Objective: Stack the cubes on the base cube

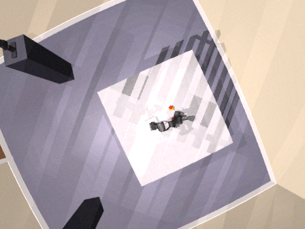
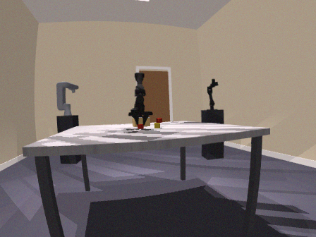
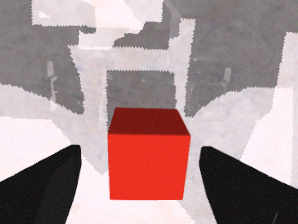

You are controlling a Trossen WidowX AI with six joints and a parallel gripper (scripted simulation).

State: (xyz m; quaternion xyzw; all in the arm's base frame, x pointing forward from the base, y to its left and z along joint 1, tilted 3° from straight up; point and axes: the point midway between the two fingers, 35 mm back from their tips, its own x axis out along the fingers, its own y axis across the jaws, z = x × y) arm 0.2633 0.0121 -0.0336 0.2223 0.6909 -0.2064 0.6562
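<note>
Right now my gripper tip is 120 mm to the right of the yellow cube and 10 mm short of it.
</note>
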